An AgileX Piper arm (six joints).
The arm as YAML. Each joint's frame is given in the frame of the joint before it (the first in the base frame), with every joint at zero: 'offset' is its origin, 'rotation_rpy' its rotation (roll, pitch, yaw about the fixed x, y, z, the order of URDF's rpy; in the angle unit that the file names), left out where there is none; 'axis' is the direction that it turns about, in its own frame. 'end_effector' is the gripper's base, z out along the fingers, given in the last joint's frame.
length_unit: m
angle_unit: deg
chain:
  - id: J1
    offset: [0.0, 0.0, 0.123]
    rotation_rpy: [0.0, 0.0, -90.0]
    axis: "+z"
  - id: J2
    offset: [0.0, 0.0, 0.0]
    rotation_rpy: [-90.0, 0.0, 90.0]
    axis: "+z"
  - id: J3
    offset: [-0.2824, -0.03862, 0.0]
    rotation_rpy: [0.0, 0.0, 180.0]
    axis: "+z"
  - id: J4
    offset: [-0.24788, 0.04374, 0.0]
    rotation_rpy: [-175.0, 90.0, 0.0]
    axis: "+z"
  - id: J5
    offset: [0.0, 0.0, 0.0]
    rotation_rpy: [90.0, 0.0, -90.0]
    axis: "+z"
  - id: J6
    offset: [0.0, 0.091, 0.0]
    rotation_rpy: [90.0, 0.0, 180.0]
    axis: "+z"
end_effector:
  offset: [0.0, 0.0, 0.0]
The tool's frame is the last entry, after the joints.
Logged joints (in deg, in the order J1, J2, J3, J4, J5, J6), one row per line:
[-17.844 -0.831 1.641 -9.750 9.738 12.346]
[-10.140 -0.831 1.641 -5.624 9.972 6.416]
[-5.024 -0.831 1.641 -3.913 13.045 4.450]
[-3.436 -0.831 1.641 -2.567 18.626 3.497]
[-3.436 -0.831 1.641 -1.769 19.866 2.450]
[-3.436 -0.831 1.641 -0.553 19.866 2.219]
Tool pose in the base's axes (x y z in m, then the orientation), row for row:
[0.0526 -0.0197 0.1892 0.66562 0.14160 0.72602 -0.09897]
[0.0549 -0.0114 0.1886 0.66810 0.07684 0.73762 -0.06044]
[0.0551 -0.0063 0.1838 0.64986 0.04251 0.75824 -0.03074]
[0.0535 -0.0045 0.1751 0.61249 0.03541 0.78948 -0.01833]
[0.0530 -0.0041 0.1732 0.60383 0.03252 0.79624 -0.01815]
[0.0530 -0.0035 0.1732 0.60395 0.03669 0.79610 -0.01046]
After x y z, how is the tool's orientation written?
As a quaternion, w x y z.
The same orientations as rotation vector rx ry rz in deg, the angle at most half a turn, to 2 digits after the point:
[18.32 93.92 -12.80]
[9.93 95.33 -7.81]
[5.53 98.70 -4.00]
[4.68 104.33 -2.42]
[4.31 105.59 -2.41]
[4.87 105.57 -1.39]

